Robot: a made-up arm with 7 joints.
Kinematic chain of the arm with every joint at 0, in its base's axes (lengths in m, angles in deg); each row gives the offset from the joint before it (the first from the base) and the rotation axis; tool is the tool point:
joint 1: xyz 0 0 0.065 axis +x
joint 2: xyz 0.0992 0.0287 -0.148 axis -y
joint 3: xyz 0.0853 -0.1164 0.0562 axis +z
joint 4: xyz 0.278 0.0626 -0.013 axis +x
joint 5: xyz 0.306 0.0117 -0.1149 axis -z
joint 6: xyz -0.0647 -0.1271 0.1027 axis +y
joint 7: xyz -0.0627 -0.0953 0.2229 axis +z
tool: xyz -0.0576 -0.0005 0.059
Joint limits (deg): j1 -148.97..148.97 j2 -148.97..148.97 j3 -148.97..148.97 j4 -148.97..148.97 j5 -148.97..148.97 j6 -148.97..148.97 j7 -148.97..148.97
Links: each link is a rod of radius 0.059 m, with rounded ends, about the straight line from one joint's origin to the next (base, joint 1, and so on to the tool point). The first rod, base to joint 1, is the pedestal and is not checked.
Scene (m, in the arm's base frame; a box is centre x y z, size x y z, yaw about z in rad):
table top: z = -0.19
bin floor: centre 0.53 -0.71 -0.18 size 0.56 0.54 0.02 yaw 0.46
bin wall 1: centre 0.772 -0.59 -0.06 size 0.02 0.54 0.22 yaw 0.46
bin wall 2: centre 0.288 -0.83 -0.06 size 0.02 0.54 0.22 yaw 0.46
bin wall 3: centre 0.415 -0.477 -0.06 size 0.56 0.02 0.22 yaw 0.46
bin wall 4: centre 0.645 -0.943 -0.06 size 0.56 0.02 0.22 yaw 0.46
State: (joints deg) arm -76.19 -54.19 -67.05 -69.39 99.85 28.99 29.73
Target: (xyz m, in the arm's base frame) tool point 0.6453 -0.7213 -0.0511
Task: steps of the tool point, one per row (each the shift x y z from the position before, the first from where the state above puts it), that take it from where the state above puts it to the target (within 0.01 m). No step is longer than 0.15 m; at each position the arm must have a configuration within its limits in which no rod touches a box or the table.
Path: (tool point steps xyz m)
1: 0.0269 -0.0533 -0.0877
2: 0.0564 -0.0433 -0.0801
3: 0.0842 -0.0242 -0.0691

